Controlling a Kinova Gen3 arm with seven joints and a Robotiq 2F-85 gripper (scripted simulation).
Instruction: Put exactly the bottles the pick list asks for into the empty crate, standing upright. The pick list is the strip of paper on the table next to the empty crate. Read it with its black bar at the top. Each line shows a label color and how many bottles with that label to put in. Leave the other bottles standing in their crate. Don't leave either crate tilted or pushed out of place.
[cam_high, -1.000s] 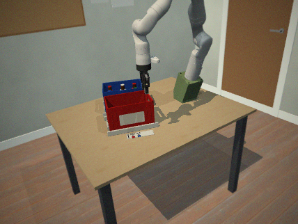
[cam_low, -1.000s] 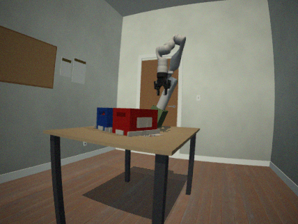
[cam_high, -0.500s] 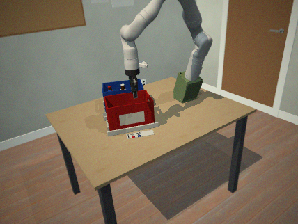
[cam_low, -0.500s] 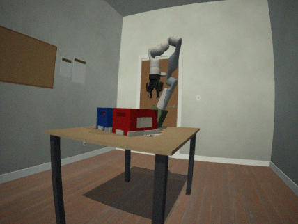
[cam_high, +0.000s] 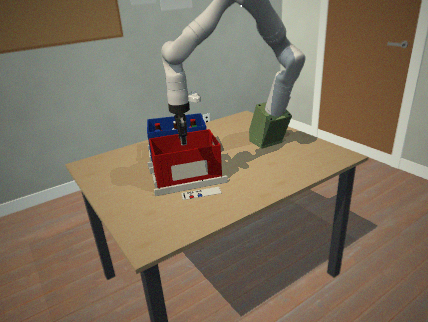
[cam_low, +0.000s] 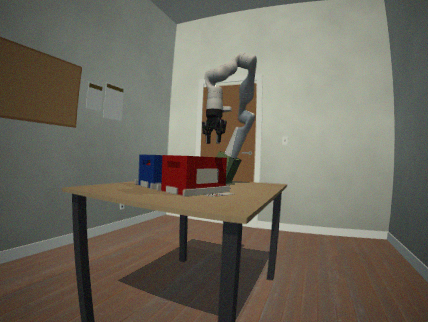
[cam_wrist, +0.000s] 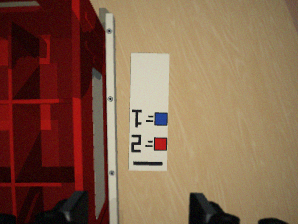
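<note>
Now: hand 130 mm past the white-label bottle, 400 mm to the left of it and 160 mm above it. Round my hand: red crate (50 mm behind, 130 mm to the right, 170 mm below); then green-label bottle (180 mm behind, 290 mm to the right, 160 mm below); then pick list (50 mm behind, 20 mm to the left, 250 mm below).
</note>
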